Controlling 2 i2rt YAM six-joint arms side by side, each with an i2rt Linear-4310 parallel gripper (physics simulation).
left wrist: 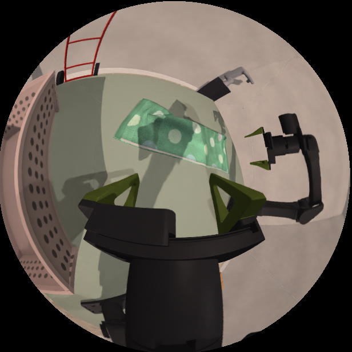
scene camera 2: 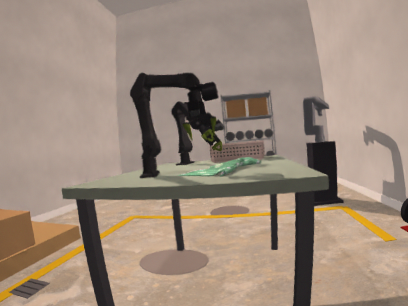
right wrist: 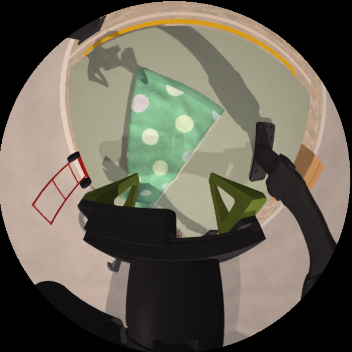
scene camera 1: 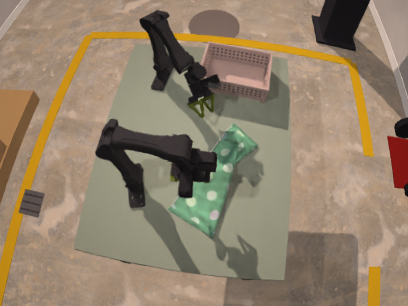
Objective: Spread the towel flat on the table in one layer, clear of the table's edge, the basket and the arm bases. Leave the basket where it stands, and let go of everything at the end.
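Note:
The green towel with pale dots point(scene camera 1: 220, 189) point(scene camera 2: 225, 167) point(left wrist: 186, 146) point(right wrist: 162, 117) lies on the table as a long, narrow, bent strip, wider at both ends. It shows creases and a folded-over part near its upper end in scene camera 1. My left gripper point(scene camera 1: 206, 111) point(scene camera 2: 213, 142) point(left wrist: 174, 176) is open and empty, above the table between the basket and the towel's upper end. My right gripper point(scene camera 1: 191, 176) point(left wrist: 247, 150) point(right wrist: 173, 176) is open and empty, raised beside the towel's middle; its arm hides part of the towel in scene camera 1.
The pink basket point(scene camera 1: 239, 90) point(scene camera 2: 237, 151) point(left wrist: 37, 165) stands at the table's upper right in scene camera 1, beyond the towel's upper end. The left arm base point(scene camera 1: 161, 80) and right arm base point(scene camera 1: 136, 195) stand toward the table's left side there. The table point(scene camera 1: 115, 235) point(scene camera 2: 200, 190) extends around the towel.

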